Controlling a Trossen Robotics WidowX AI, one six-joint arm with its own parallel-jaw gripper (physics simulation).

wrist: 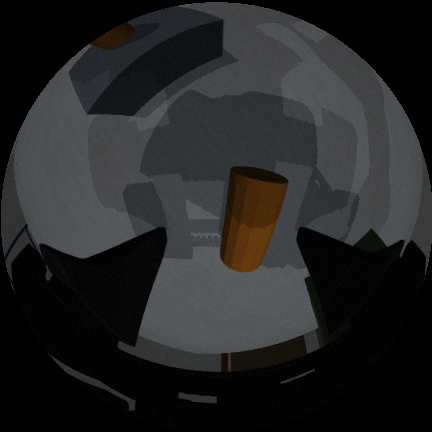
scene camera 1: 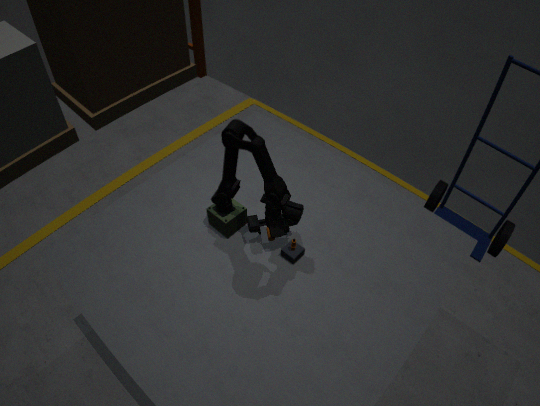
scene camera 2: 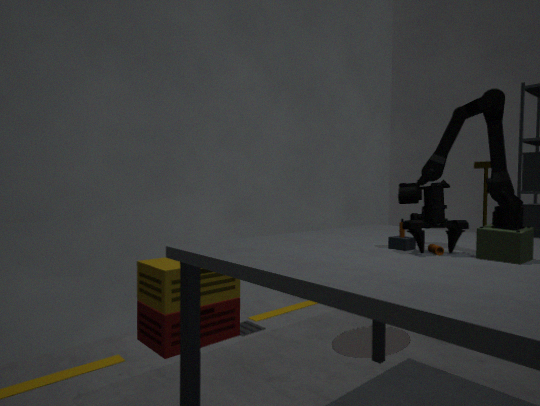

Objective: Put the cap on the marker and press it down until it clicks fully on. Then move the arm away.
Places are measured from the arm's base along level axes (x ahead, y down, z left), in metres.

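Pixels of known places: gripper, fingertip midpoint: (wrist: 234,234) (scene camera 2: 436,253); arm's base, link origin: (scene camera 1: 224,208) (scene camera 2: 508,227).
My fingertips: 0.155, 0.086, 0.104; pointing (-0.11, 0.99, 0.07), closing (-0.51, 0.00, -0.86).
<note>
For each thing: its top centre in the pictures, then the offset to it from my fingertips, as dx, dy, dz.
- orange cap, top centre: (wrist: 254,236) (scene camera 2: 435,245) +0.010, -0.022, -0.013
- orange marker, top centre: (scene camera 1: 294,238) (scene camera 2: 402,218) +0.131, -0.097, -0.017
- dark block, top centre: (scene camera 2: 402,237) (scene camera 1: 293,248) +0.131, -0.034, -0.017
The orange cap (scene camera 1: 270,235) (scene camera 2: 436,249) (wrist: 252,220) lies on its side on the table. Its dark open end faces the top of the wrist view. The orange marker (scene camera 1: 293,244) (scene camera 2: 402,229) (wrist: 112,37) stands upright, uncapped, in a dark block (scene camera 1: 292,254) (scene camera 2: 401,243) (wrist: 185,55); part of it is cut off in the wrist view. My gripper (scene camera 1: 268,230) (scene camera 2: 436,251) (wrist: 234,234) is open and points down, its fingertips low over the table. The cap lies between the spread fingers, untouched, nearer the right finger in the wrist view. The arm hides part of the fingers in scene camera 1.
The green base block (scene camera 1: 227,221) (scene camera 2: 504,244) under the arm stands near the cap, on the side away from the marker block. A blue hand truck (scene camera 1: 462,223), boxes (scene camera 1: 112,55) on pallets and stacked crates (scene camera 2: 165,305) stand off the table (scene camera 2: 350,304).
</note>
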